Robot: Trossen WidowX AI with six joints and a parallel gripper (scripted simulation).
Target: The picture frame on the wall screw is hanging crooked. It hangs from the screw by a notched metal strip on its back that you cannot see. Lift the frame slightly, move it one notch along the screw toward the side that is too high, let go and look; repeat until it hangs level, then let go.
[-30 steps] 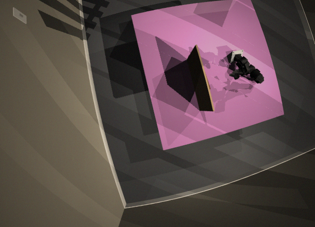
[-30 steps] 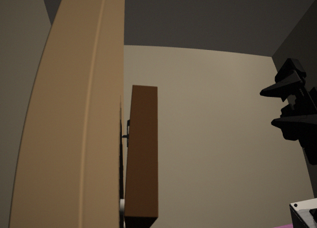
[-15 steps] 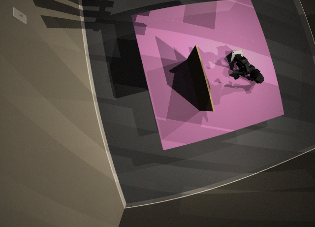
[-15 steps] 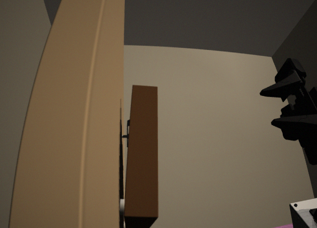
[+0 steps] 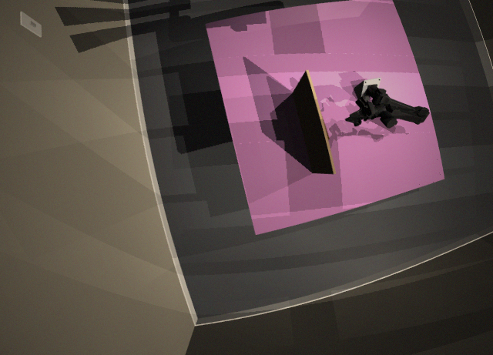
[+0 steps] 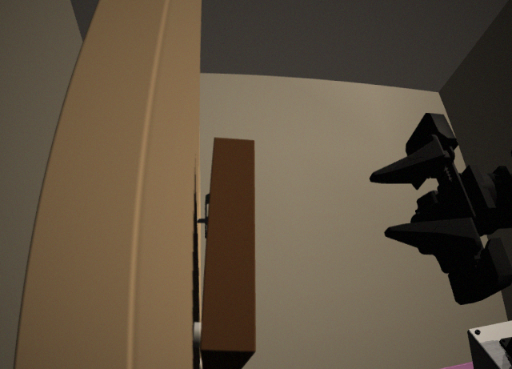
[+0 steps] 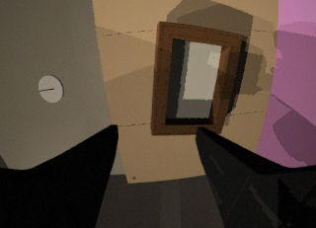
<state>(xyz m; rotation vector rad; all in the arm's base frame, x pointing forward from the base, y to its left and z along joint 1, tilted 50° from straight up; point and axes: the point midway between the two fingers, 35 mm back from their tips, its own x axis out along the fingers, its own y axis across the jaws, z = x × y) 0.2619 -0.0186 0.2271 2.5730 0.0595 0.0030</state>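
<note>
Now: gripper tip 140 mm short of the brown wooden picture frame, 10 mm to the right of it and 60 mm above it. The rest, counted from my gripper tip: tan wall board 150 mm ahead, 80 mm below.
</note>
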